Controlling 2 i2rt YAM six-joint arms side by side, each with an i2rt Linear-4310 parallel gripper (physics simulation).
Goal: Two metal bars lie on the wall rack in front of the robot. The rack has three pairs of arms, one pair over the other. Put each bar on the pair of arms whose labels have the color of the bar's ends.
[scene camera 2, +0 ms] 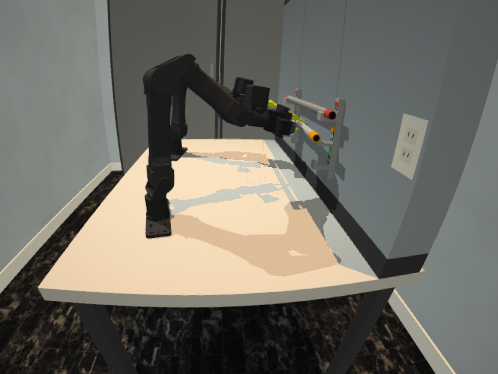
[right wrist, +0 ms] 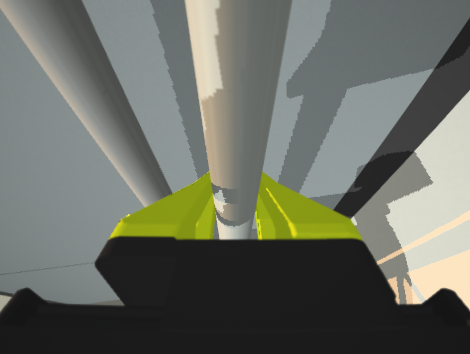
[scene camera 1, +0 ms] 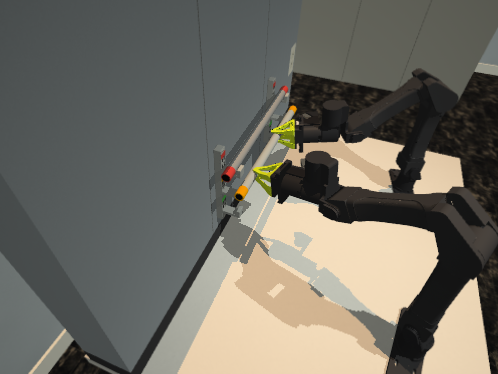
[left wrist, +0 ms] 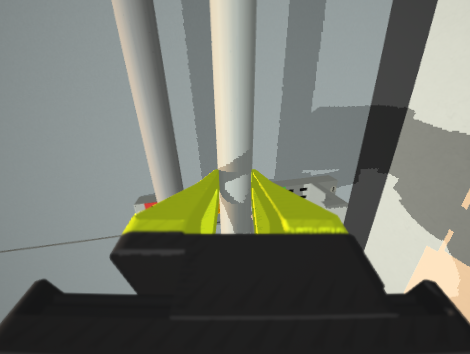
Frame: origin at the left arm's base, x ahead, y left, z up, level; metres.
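Seen in the pictures: left gripper, fingertip midpoint: (scene camera 1: pixel 254 172) (left wrist: pixel 235 176); right gripper, fingertip midpoint: (right wrist: pixel 235 177) (scene camera 1: pixel 271 135); left arm's base, origin of the base link: (scene camera 2: pixel 176 154) (scene camera 1: pixel 408 347); right arm's base, origin of the base link: (scene camera 2: pixel 158 217) (scene camera 1: pixel 401 188).
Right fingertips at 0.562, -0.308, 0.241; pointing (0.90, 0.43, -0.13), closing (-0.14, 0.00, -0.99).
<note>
Offsets run from my right fingertips to a thing's top centre, as dx, dy, dz. "spot": to the spot under its first point. Level surfaces: height alone.
The orange-ended bar @[-0.027, +0.055, +0.025] (scene camera 1: pixel 266 150) (scene camera 2: pixel 306 129) (left wrist: pixel 234 75) (right wrist: pixel 237 75) is held level in front of the rack, below and farther from the wall than the red-ended bar. My left gripper (scene camera 1: pixel 256 171) (left wrist: pixel 235 176) is shut on it nearer its lower end in scene camera 1. My right gripper (scene camera 1: pixel 273 131) (right wrist: pixel 235 177) is shut on it nearer the upper end. The red-ended bar @[+0.009, +0.062, +0.078] (scene camera 1: pixel 256 131) (scene camera 2: pixel 307 104) (left wrist: pixel 147 100) (right wrist: pixel 85 100) lies on the top, red-labelled arms. The wall rack (scene camera 1: pixel 219 185) (scene camera 2: pixel 337 150) has orange labels in the middle and green ones at the bottom.
The wall (scene camera 1: pixel 125 175) stands directly behind the rack. The table @[dz -0.241] (scene camera 1: pixel 300 350) (scene camera 2: pixel 125 260) lies below both arms, with their shadows on it. A wall outlet @[spot: +0.138, -0.443, +0.061] (scene camera 2: pixel 410 145) is to the right of the rack in scene camera 2.
</note>
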